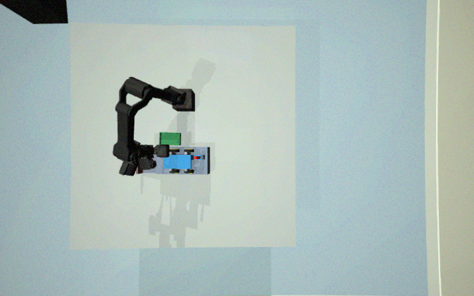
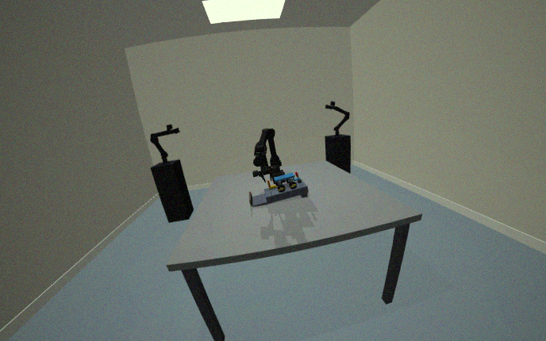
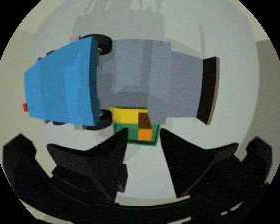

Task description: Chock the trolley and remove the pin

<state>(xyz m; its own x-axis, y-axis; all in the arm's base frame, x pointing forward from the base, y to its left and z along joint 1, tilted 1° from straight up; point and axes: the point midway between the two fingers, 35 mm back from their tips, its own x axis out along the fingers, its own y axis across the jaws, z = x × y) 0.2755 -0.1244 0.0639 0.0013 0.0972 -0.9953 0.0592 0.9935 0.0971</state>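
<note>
Now: the yellow chock 2 cm to the left of my gripper tip and 3 cm below it. From my gripper tip the other things lie so: green tray 7 cm behind, 3 cm to the left, 12 cm below; grey ramp 6 cm ahead, 11 cm to the left, 7 cm below; blue trolley 6 cm ahead, 11 cm to the left.
</note>
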